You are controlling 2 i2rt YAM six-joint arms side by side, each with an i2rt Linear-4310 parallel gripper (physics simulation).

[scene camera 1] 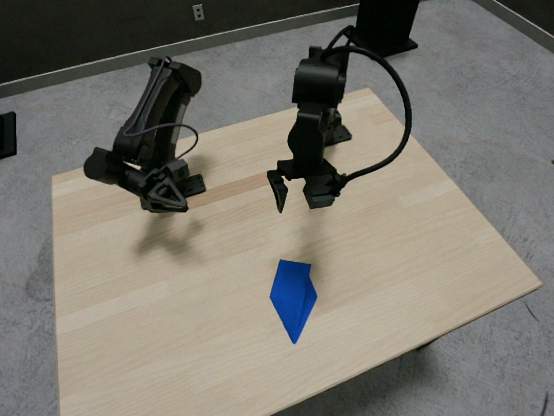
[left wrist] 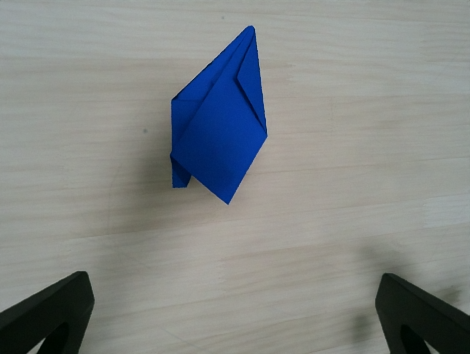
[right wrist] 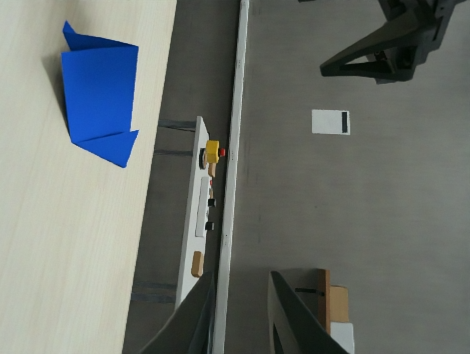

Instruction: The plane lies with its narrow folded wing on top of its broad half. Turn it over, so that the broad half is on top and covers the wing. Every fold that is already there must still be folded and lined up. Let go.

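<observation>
The blue folded plane [scene camera 1: 290, 295] [left wrist: 220, 135] [right wrist: 100, 95] lies on the table, its pointed end toward the table's front edge. In the left wrist view a broad face lies over layers that show along its sides, and a small flap sticks out at the lower left. In the right wrist view a flap stands out at each end. My left gripper [scene camera 1: 300, 207] [left wrist: 234, 286] is open and empty, above the table behind the plane. My right gripper [scene camera 1: 186, 208] [right wrist: 241, 285] is shut and empty, above the table at the left, apart from the plane.
The wooden table [scene camera 1: 125, 325] [left wrist: 350, 175] [right wrist: 30, 225] bears the plane and both arm bases. In the right wrist view a white bench [right wrist: 187, 240] with a yellow box [right wrist: 212, 151] stands beyond the table edge, and a left finger [right wrist: 345, 67] shows at the upper right.
</observation>
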